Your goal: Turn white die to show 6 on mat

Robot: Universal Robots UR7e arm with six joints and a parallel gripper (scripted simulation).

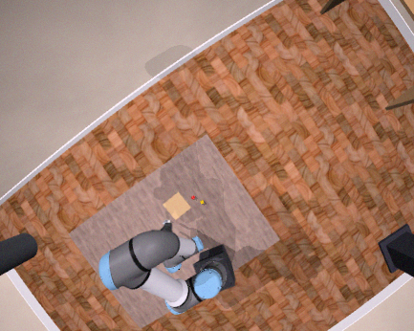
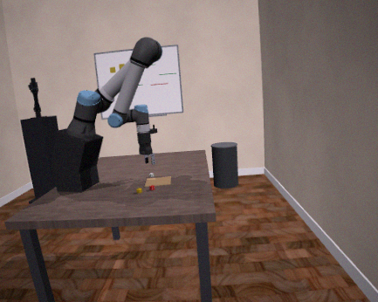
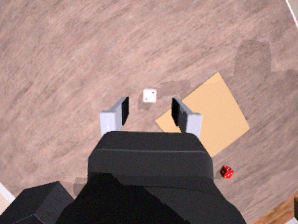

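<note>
Right now my hand is 90 mm above the white die. Round my hand: yellow die (10 mm ahead, 270 mm to the right, 90 mm below); red die (70 mm ahead, 230 mm to the right, 90 mm below); tan mat (70 mm ahead, 100 mm to the right, 100 mm below).
</note>
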